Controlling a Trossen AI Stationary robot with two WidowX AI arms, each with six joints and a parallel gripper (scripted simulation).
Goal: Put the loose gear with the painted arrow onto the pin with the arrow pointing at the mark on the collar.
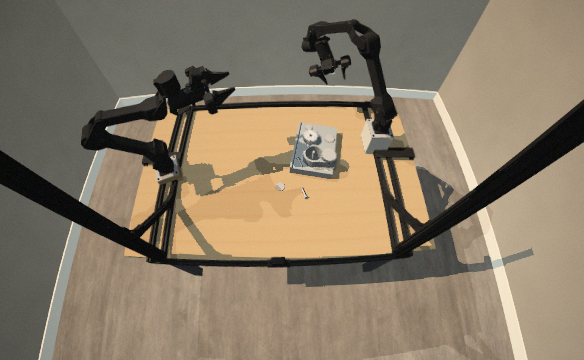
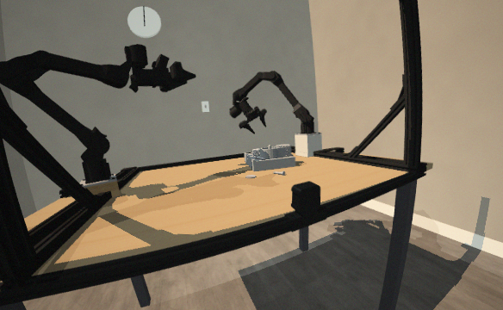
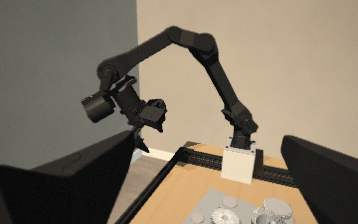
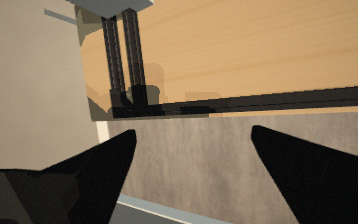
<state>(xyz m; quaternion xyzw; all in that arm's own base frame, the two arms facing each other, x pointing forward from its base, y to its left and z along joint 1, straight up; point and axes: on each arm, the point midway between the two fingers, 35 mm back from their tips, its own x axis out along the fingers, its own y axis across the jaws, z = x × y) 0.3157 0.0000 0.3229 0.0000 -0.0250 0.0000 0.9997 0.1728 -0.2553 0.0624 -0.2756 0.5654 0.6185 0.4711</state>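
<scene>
The toothed gear lies 23 cm behind my right hand, 15 cm to the left of it and 12 cm below it. Round my right hand: upright pin 33 cm behind, 16 cm to the left, 13 cm below; ringed collar 33 cm behind, 16 cm to the left, 12 cm below.
</scene>
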